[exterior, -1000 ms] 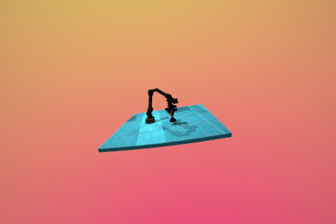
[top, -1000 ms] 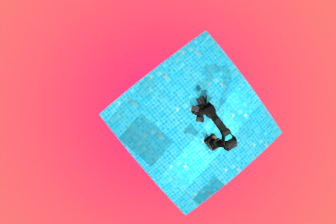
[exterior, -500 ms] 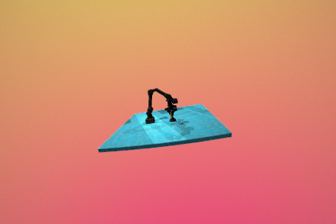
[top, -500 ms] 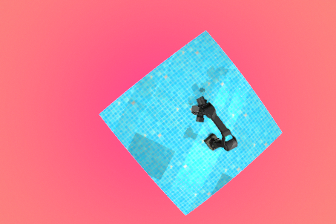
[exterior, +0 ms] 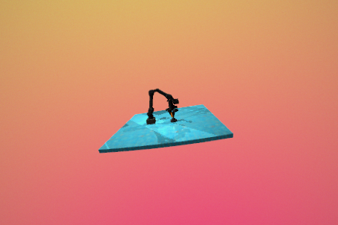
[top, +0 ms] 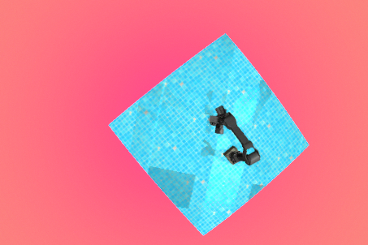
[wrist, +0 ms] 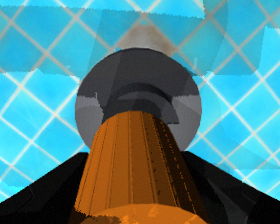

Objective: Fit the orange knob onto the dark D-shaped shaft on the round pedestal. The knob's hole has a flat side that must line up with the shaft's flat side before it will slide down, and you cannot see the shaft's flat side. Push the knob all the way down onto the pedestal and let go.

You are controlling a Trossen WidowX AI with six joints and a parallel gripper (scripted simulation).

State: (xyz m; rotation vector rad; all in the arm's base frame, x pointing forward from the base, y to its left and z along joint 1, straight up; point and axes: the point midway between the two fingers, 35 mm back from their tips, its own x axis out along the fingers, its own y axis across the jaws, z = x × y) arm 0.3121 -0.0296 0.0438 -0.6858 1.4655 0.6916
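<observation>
Right now the round pedestal is 4 cm below my gripper tip and 1 cm ahead of it. From my gripper tip the other things lie so: orange knob: 2 cm above.
</observation>
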